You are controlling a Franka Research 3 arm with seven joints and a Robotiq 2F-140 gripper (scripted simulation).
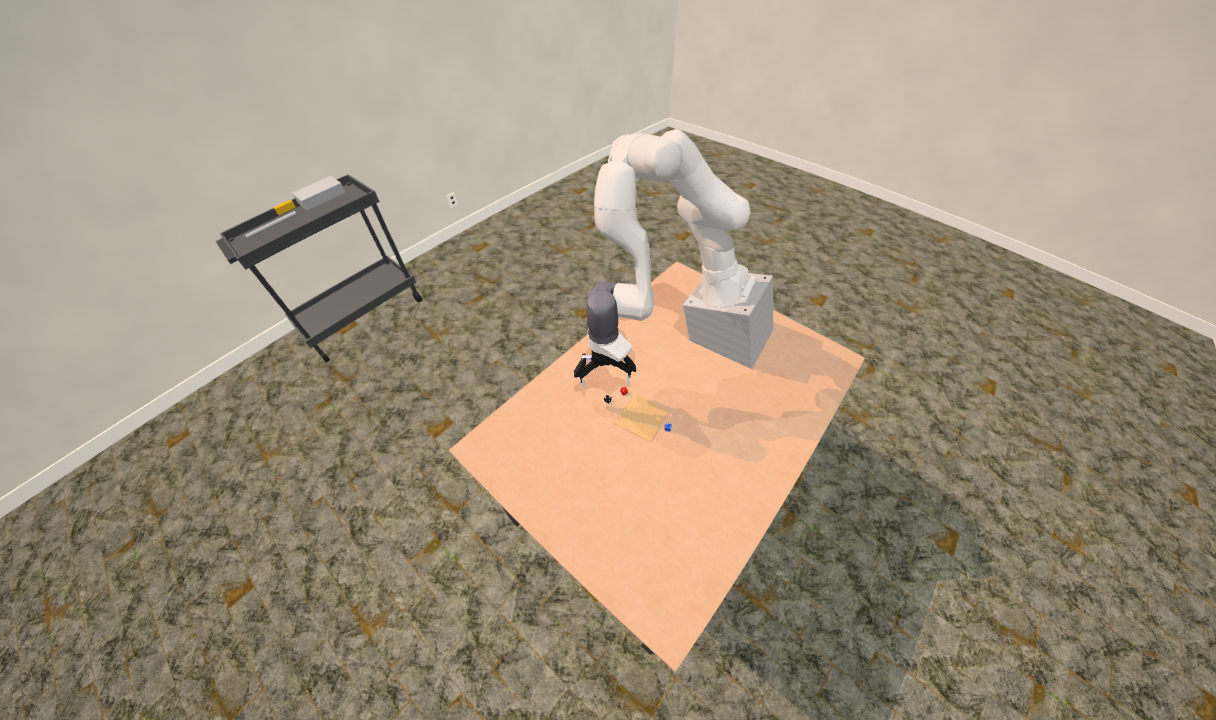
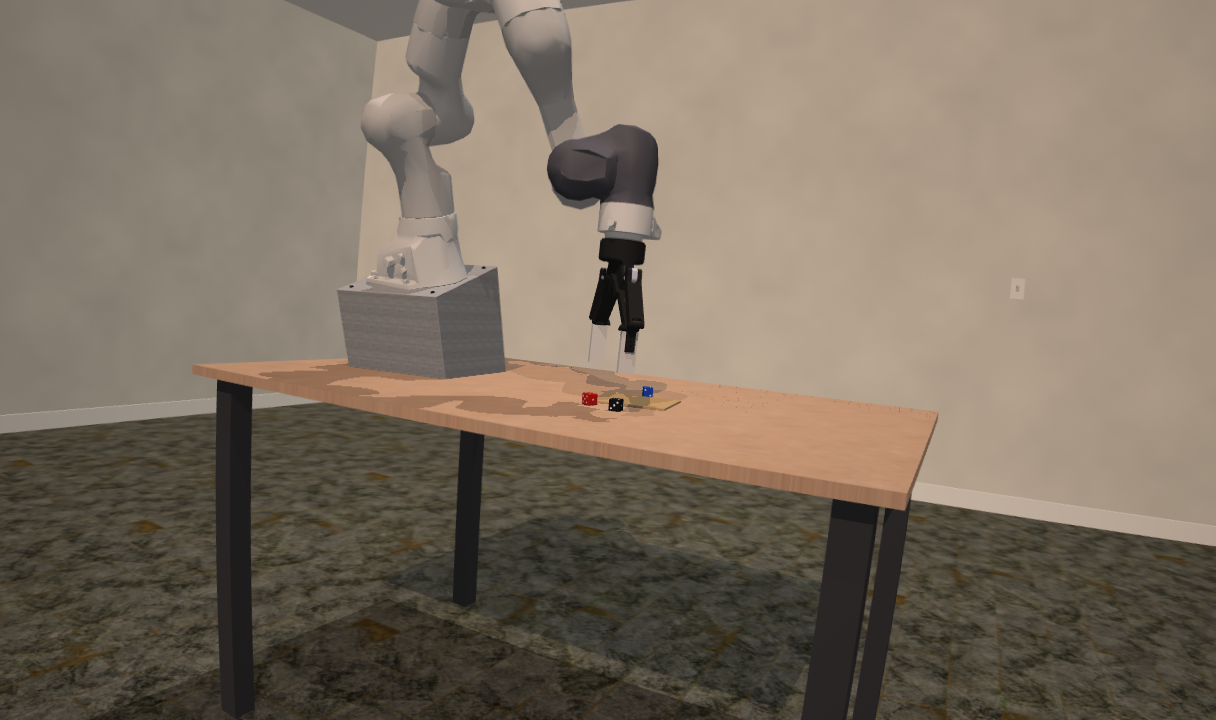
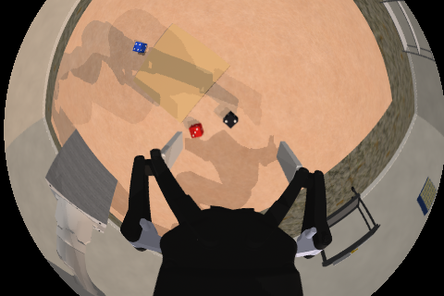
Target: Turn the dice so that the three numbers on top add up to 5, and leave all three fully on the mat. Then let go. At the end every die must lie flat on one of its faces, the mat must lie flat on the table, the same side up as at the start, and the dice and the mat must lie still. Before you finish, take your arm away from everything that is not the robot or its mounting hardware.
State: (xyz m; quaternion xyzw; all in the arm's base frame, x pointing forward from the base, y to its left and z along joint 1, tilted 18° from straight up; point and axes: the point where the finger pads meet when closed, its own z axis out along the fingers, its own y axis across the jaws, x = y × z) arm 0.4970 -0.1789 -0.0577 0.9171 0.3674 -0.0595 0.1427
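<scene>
The black die lies 10 mm ahead of my hand, 20 mm to the left of it and 70 mm below it. Also, from my hand: blue die 20 mm behind, 240 mm to the left, 70 mm below; tan mat 10 mm behind, 150 mm to the left, 80 mm below; red die 50 mm behind, 40 mm to the left, 70 mm below.
</scene>
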